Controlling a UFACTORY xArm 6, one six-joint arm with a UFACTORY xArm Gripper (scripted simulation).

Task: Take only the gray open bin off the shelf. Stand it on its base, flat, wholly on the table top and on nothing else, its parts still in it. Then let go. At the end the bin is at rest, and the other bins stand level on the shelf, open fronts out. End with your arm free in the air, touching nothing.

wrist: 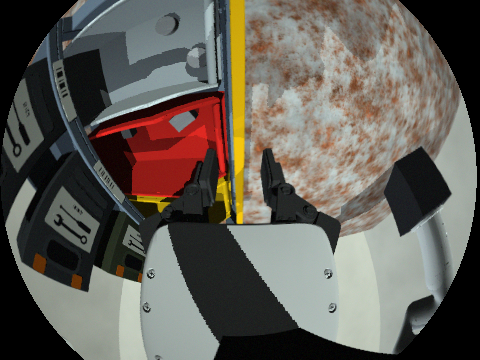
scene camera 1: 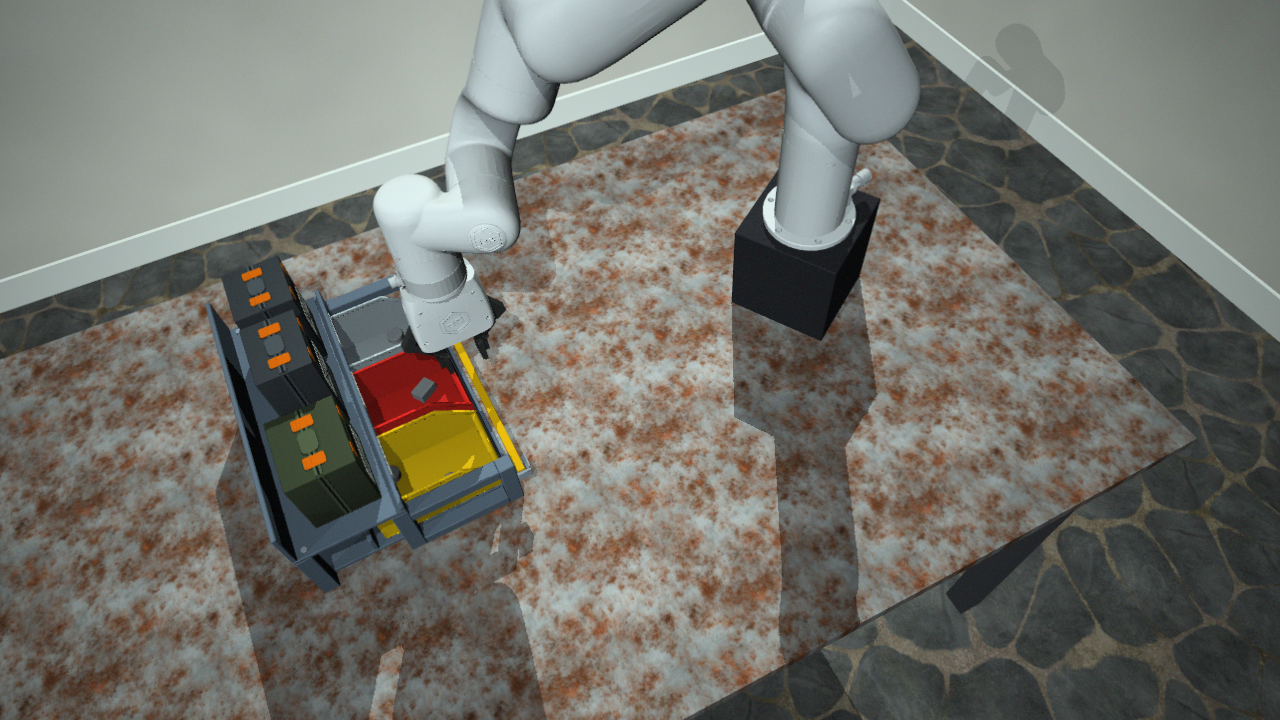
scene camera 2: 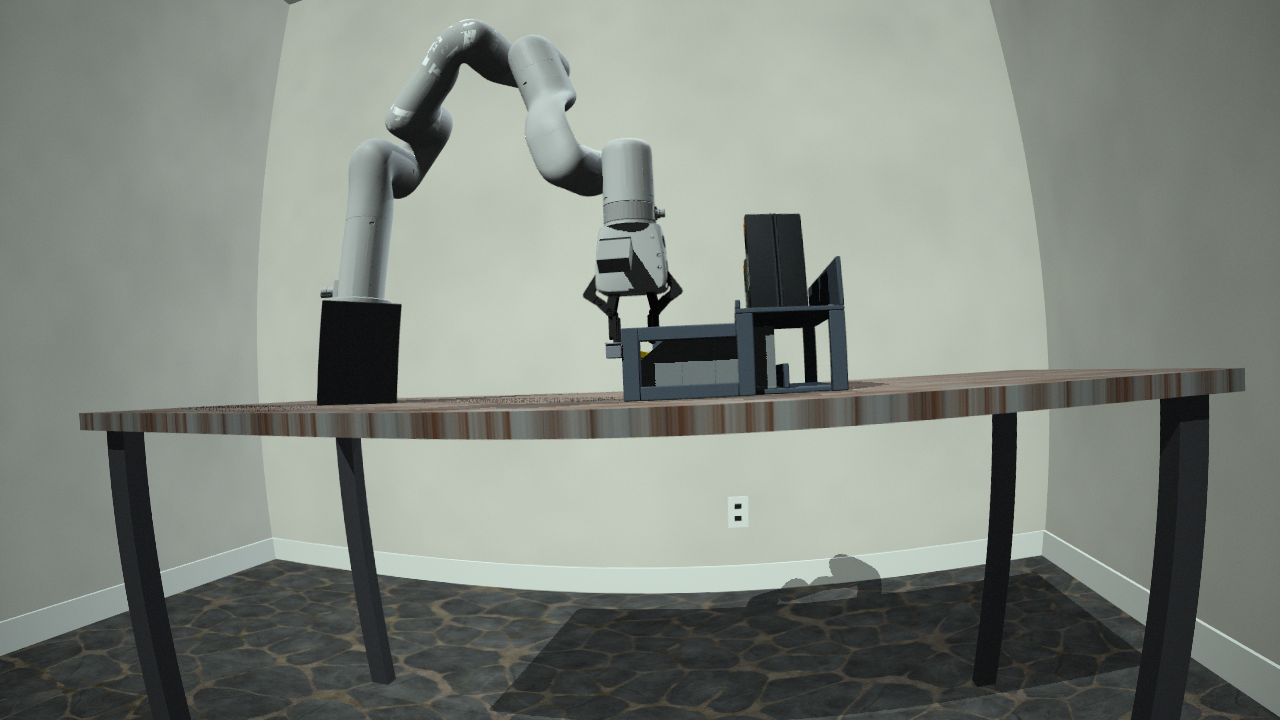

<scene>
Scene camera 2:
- my gripper: 634,344
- gray open bin: 698,361
</scene>
